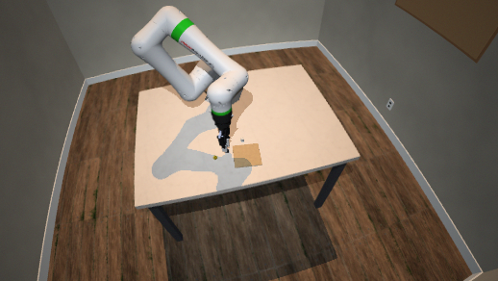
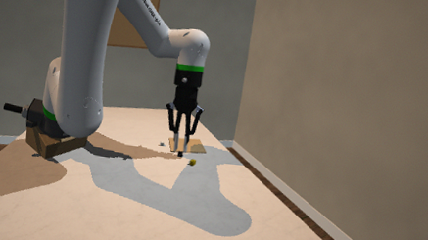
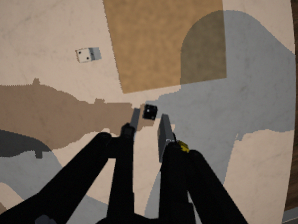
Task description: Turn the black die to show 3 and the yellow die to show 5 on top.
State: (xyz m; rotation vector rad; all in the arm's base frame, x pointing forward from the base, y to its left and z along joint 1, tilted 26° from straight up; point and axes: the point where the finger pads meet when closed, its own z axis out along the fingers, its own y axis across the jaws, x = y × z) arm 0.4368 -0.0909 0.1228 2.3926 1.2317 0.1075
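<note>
Now: the black die 5 cm below my hand. The rest, counted from my hand: tan mat 9 cm to the left, 7 cm ahead, 5 cm below; white die 11 cm to the left, 5 cm below, 4 cm behind; yellow die 7 cm to the right, 5 cm below, 2 cm ahead.
</note>
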